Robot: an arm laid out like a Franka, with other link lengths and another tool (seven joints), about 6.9 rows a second.
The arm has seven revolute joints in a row. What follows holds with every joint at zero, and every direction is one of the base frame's.
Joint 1 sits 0.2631 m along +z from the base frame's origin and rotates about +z.
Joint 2 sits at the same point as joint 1 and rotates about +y.
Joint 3 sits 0.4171 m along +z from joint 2 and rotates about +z.
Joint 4 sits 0.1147 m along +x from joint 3 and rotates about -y.
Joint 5 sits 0.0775 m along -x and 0.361 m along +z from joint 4 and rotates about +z.
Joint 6 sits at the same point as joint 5 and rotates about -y.
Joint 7 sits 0.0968 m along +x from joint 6 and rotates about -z.
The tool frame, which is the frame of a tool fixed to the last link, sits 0.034 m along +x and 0.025 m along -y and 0.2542 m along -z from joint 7; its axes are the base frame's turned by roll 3.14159, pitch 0.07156 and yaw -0.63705 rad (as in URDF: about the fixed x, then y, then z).
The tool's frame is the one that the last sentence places.
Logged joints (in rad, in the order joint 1, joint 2, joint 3, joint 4, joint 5, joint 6, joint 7), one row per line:
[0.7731, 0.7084, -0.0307, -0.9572, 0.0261, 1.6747, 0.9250]
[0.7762, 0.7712, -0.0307, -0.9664, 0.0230, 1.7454, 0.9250]
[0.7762, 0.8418, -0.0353, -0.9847, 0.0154, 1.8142, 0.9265]
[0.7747, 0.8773, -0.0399, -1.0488, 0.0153, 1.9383, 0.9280]
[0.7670, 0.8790, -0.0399, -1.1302, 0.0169, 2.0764, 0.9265]
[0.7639, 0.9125, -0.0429, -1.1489, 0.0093, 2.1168, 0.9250]
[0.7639, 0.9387, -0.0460, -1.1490, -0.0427, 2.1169, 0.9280]
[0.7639, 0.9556, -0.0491, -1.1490, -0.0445, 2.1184, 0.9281]
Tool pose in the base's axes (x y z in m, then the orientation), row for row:
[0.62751, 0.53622, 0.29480, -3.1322, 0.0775, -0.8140]
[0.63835, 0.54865, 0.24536, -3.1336, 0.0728, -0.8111]
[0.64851, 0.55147, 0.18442, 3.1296, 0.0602, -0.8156]
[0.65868, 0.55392, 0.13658, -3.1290, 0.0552, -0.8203]
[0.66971, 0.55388, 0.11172, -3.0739, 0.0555, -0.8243]
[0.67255, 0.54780, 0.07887, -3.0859, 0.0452, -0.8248]
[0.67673, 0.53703, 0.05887, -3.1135, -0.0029, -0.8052]
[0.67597, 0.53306, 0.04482, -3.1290, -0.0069, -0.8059]
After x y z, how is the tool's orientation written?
As angles about the fixed x, y, z axes (roll, pitch, yaw), in radians.
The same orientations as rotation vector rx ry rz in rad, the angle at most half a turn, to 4 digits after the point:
[-2.8470, 1.2279, 0.1046]
[-2.8520, 1.2250, 0.0990]
[-2.8711, 1.2397, 0.0939]
[-2.8493, 1.2395, 0.0709]
[-2.8000, 1.2273, 0.0363]
[-2.8140, 1.2332, 0.0293]
[-2.8676, 1.2211, -0.0213]
[-2.8818, 1.2284, -0.0177]

